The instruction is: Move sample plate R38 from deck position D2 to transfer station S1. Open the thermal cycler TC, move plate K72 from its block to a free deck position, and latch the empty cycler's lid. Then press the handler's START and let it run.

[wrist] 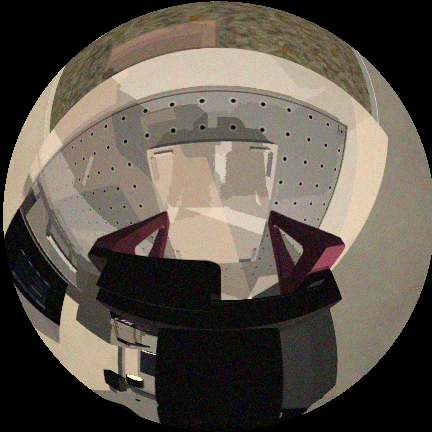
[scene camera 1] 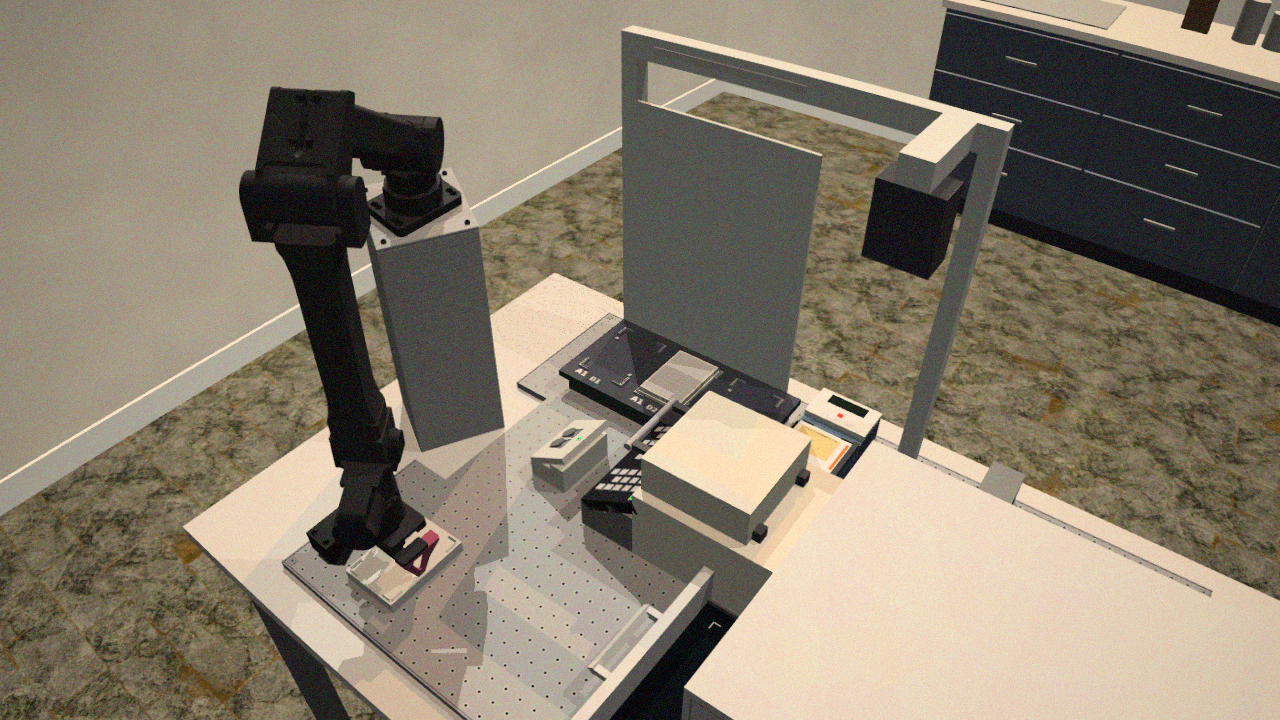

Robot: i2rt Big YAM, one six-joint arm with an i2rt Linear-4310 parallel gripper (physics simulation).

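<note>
My gripper is open and empty, its magenta fingers apart low over a flat, pale station with corner brackets. No plate shows on this station. A pale plate lies on the black deck at the back, by a label that seems to read 02; its own name is unreadable. A cream box-shaped unit, apparently the cycler, stands in front of the deck with its top part down. A grey bar is at its front; its latch state and any plate inside are hidden.
A small pale box with dark switches stands between station and deck. A pulled-out drawer front stands beside the large white cabinet. A grey upright panel and gantry post rise behind. A unit with a red button stands right.
</note>
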